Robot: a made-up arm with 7 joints. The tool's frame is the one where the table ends. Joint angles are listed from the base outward.
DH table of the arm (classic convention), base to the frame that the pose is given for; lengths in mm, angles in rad. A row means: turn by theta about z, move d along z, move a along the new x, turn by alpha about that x. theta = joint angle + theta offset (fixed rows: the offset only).
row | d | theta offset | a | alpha
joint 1 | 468.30 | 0.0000 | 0.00 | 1.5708
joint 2 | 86.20 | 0.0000 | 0.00 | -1.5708
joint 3 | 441.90 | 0.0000 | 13.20 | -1.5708
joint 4 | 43.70 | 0.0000 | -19.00 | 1.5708
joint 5 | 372.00 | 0.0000 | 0.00 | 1.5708
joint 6 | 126.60 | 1.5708 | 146.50 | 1.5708
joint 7 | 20.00 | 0.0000 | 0.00 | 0.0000
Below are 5 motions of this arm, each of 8 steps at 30 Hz.
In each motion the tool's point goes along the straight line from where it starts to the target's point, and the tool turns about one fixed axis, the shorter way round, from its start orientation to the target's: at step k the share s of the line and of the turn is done. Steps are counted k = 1, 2, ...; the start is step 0. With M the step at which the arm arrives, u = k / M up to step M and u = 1 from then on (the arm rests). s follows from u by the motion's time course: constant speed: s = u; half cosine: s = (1 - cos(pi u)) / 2; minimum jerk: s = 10 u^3 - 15 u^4 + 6 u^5.
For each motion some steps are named. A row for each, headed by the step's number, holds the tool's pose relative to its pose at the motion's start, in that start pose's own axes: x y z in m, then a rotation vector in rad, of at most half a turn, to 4 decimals.
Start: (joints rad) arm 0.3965 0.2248 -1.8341 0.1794 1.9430 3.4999 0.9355
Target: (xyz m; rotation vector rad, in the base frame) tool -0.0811 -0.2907 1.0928 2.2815 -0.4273 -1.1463
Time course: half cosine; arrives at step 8
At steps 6, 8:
6: -0.0427 0.0163 0.0953 -0.0483 -0.1101 0.0191
8: -0.0500 0.0191 0.1117 -0.0565 -0.1290 0.0224

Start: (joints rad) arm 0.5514 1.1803 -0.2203 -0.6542 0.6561 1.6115 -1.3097
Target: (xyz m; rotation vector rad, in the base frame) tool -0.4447 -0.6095 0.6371 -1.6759 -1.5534 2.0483
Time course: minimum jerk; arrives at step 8
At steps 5, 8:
5: -0.1236 -0.0253 -0.0943 -0.0302 -0.2239 0.0038
8: -0.1705 -0.0349 -0.1302 -0.0417 -0.3089 0.0052

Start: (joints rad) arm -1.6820 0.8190 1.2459 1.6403 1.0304 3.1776 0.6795
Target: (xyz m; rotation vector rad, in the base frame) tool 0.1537 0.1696 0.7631 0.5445 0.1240 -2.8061
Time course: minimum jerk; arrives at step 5
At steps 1, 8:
1: -0.0004 0.0000 -0.0012 0.0016 0.0035 -0.0011
8: -0.0064 -0.0003 -0.0214 0.0280 0.0599 -0.0185

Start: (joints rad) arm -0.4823 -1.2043 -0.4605 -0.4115 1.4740 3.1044 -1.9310
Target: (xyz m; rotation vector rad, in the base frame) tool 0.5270 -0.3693 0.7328 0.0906 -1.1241 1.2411
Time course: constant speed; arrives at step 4
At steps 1, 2, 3, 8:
1: 0.0088 -0.0003 0.0037 -0.0167 0.0108 0.0211
2: 0.0175 -0.0006 0.0074 -0.0333 0.0217 0.0423
3: 0.0263 -0.0009 0.0111 -0.0500 0.0325 0.0634
8: 0.0350 -0.0012 0.0149 -0.0666 0.0434 0.0845

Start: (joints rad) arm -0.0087 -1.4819 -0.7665 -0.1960 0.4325 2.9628 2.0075
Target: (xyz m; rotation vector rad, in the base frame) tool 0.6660 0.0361 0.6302 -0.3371 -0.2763 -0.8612
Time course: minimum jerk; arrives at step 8
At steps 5, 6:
5: -0.0926 0.0611 0.0480 -0.0139 -0.0491 0.1455
6: -0.1145 0.0756 0.0593 -0.0172 -0.0607 0.1800

